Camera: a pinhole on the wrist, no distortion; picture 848 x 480 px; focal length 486.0 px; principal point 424.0 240.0 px. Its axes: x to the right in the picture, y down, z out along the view. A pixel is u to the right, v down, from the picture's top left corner.
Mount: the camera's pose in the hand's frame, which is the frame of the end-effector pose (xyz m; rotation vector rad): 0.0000 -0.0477 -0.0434 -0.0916 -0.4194 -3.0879
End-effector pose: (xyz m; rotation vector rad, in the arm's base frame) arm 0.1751 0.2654 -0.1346 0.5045 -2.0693 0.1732
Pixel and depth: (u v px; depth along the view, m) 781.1 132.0 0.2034
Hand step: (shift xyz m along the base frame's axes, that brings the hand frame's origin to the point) -0.0750 0.0349 -0.1929
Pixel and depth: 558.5 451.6 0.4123
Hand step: -0.2357 -0.2079 -0.2960
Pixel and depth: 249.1 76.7 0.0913
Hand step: -0.0464 -0.0153 0.0137
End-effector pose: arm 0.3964 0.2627 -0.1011 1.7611 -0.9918 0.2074
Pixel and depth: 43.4 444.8 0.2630
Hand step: 0.1300 -0.3001 -0.0280
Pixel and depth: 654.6 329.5 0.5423
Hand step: -0.3023 -0.3250 -0.3524
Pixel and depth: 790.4 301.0 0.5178
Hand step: -0.3988 -0.2363 -0.4007
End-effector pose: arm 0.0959 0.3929 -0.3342 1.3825 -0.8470 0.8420
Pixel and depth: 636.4 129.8 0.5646
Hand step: -0.3044 -0.4786 -0.0847
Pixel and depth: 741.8 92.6 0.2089
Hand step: -0.1199 -0.1488 -0.0793
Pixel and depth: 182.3 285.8 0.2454
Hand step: 0.0632 -0.1905 0.1218
